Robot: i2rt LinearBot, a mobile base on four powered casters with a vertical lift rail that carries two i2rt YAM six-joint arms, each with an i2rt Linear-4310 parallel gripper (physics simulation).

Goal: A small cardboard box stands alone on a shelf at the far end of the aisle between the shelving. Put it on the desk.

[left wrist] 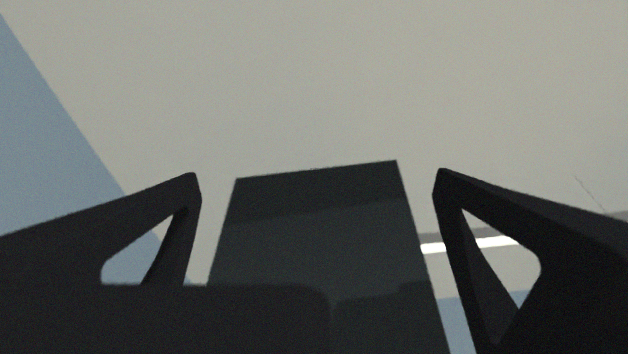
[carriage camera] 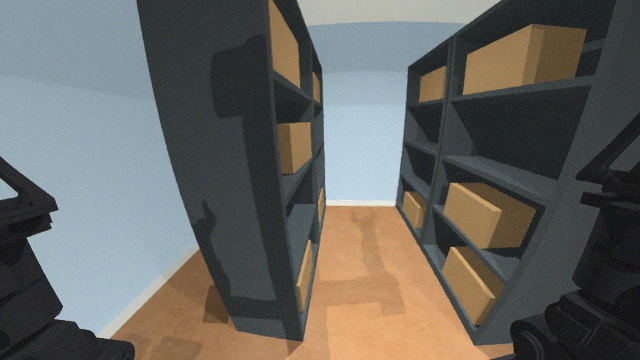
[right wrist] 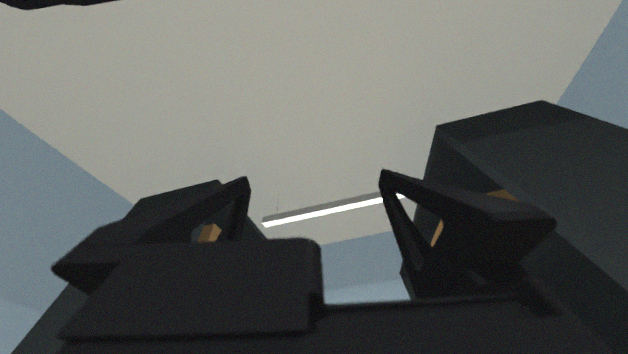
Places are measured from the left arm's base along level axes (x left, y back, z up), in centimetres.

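Pixels of known places: left gripper, between the fingertips: (left wrist: 317, 184); right gripper, between the fingertips: (right wrist: 314, 180).
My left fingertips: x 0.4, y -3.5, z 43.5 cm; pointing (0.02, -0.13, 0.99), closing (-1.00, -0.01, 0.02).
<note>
Ahead of a thing's pixels: the offset from my left fingertips to its top centre. Level surfaces: height alone.
Several cardboard boxes stand on the shelves in the carriage view; I cannot tell which is the task's small box. Toward the far end, a box (carriage camera: 414, 209) is low in the right shelving, another box (carriage camera: 433, 84) is higher up there, and slivers of a box @(dx -24.5, dy -192.5, dz +41.9 cm) (carriage camera: 316, 87) and a box (carriage camera: 321, 205) show in the left shelving. The desk does not show. My left gripper (left wrist: 317, 184) is open and empty, pointing up toward the ceiling. My right gripper (right wrist: 314, 180) is also open and empty, pointing up. Both are far from the boxes and partly cut off in the carriage view.
The left shelving (carriage camera: 210, 150) shows its dark end panel close in front, left of centre. The right shelving (carriage camera: 575, 200) stands beyond the aisle floor @(dz -129.9 cm) (carriage camera: 350, 260), with large boxes, such as a top box @(dx -150.5, dy -83.9, dz +41.9 cm) (carriage camera: 500, 62). A blue wall (carriage camera: 365, 150) closes the aisle.
</note>
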